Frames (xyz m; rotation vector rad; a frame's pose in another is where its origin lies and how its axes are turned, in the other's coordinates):
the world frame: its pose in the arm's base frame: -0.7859 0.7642 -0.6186 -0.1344 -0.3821 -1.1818
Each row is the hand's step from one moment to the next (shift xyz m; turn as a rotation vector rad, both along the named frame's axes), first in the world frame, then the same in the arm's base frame.
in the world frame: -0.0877 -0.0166 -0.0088 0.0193 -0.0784 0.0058
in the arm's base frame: -0.0417 0.0678 -0.0413 -0.0672 -0.0449 0.0048
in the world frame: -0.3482 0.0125 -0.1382 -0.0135 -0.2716 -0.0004
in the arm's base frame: -0.0708 0.2680 -0.2523 -0.2542 -0.0915 -0.0313
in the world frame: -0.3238 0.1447 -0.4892 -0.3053 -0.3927 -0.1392
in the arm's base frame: 0.1361 0.1916 -0.5567 -0.4295 0.0762 -0.2767
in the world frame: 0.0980 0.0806 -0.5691 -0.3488 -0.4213 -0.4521
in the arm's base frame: 0.2314 -0.2258 -0.4852 -0.4009 0.0095 -0.5855
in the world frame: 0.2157 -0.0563 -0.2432 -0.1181 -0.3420 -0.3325
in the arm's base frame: 0.0717 -0.2831 -0.1535 -0.2796 -0.1264 -0.3839
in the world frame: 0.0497 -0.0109 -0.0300 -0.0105 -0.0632 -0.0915
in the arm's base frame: 0.0127 -0.0566 -0.0110 -0.0414 -0.0423 -0.0948
